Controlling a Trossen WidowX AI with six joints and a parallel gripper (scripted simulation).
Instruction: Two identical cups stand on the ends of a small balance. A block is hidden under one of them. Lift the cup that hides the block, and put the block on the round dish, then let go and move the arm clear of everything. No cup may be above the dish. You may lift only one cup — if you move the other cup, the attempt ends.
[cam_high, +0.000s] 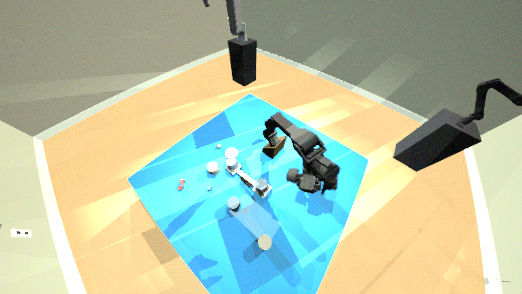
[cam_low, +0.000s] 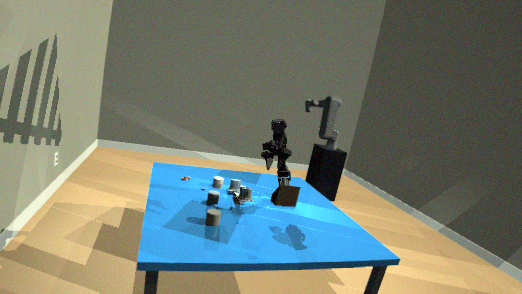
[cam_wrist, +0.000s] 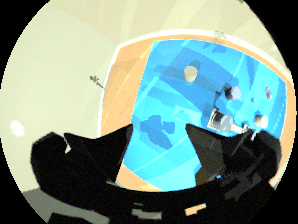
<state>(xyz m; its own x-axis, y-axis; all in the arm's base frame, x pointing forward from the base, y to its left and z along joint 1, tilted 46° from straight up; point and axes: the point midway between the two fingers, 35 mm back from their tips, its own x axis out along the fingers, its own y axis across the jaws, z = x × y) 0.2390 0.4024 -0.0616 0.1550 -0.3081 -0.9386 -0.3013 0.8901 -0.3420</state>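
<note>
My gripper tip is 6 cm short of the grey block, 47 cm to the left of it and 29 cm above it. From my gripper tip the other things lie so: small red thing (38 cm ahead, 64 cm to the right, 32 cm below); round dish (2 cm behind, 57 cm to the right, 33 cm below).
</note>
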